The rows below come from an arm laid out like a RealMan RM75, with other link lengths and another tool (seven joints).
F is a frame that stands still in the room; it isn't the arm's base.
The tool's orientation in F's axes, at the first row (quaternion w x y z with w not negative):
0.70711, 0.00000, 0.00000, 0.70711
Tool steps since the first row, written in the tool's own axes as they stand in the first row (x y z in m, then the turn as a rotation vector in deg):
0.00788, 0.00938, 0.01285, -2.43, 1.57, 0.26
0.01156, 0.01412, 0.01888, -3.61, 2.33, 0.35
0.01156, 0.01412, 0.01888, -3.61, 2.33, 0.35
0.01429, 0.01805, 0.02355, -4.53, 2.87, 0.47
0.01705, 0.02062, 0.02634, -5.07, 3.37, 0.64
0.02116, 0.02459, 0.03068, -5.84, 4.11, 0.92
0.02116, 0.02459, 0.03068, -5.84, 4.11, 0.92
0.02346, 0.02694, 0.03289, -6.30, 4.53, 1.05
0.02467, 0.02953, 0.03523, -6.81, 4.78, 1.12
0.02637, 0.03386, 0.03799, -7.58, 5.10, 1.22
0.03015, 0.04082, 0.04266, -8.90, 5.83, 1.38
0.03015, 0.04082, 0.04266, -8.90, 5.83, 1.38
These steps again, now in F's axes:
-0.00938, 0.00788, 0.01285, -1.57, -2.43, 0.26
-0.01412, 0.01156, 0.01888, -2.33, -3.61, 0.35
-0.01412, 0.01156, 0.01888, -2.33, -3.61, 0.35
-0.01805, 0.01429, 0.02355, -2.87, -4.53, 0.47
-0.02062, 0.01705, 0.02634, -3.37, -5.07, 0.64
-0.02459, 0.02116, 0.03068, -4.11, -5.84, 0.92
-0.02459, 0.02116, 0.03068, -4.11, -5.84, 0.92
-0.02694, 0.02346, 0.03289, -4.53, -6.30, 1.05
-0.02953, 0.02467, 0.03523, -4.78, -6.81, 1.12
-0.03386, 0.02637, 0.03799, -5.10, -7.58, 1.22
-0.04082, 0.03015, 0.04266, -5.83, -8.90, 1.38
-0.04082, 0.03015, 0.04266, -5.83, -8.90, 1.38

